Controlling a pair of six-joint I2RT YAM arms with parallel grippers.
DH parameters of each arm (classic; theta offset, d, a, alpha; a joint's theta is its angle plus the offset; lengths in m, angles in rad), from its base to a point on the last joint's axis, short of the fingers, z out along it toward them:
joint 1: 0 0.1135 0.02 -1.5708
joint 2: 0 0 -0.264 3.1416
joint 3: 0.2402 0 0.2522 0
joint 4: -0.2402 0 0.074 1.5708
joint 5: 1.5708 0 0 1.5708
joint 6: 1.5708 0.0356 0 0
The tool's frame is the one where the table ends.
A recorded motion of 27 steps. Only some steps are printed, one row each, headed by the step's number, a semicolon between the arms.
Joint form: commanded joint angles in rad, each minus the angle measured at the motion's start. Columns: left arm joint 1, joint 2, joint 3, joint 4, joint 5, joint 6; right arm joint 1, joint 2, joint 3, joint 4, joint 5, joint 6.
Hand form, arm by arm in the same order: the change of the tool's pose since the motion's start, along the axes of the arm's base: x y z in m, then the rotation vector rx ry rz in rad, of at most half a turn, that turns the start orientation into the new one. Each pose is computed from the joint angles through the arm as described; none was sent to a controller.
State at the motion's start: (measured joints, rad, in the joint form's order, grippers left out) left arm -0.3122 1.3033 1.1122 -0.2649 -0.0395 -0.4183; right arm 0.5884 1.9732 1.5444 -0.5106 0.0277 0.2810
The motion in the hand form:
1: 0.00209 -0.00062 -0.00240 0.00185 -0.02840 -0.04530; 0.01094 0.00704 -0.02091 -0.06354 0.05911 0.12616
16: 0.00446 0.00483 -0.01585 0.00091 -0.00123 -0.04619; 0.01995 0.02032 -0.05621 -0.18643 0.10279 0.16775
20: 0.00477 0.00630 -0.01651 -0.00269 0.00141 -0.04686; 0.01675 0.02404 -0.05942 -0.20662 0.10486 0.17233
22: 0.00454 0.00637 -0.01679 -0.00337 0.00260 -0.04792; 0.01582 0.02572 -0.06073 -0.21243 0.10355 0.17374
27: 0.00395 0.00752 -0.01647 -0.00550 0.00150 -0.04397; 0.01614 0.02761 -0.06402 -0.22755 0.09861 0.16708
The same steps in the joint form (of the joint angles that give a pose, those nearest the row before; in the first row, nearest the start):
1: 0.0050 0.0027 -0.0182 0.0479 0.0410 0.0310; -0.0049 0.0916 0.0702 -0.0631 -0.0560 -0.1202
16: 0.0274 0.0099 -0.0561 0.0671 0.0655 0.0335; 0.0128 0.2149 0.1408 -0.1106 0.0035 -0.1825
20: 0.0332 0.0098 -0.0582 0.0675 0.0732 0.0326; 0.0247 0.2204 0.1389 -0.1153 0.0207 -0.1835
22: 0.0334 0.0090 -0.0595 0.0670 0.0747 0.0323; 0.0293 0.2233 0.1385 -0.1139 0.0268 -0.1834
27: 0.0365 0.0052 -0.0616 0.0670 0.0748 0.0303; 0.0336 0.2333 0.1419 -0.1105 0.0454 -0.1814

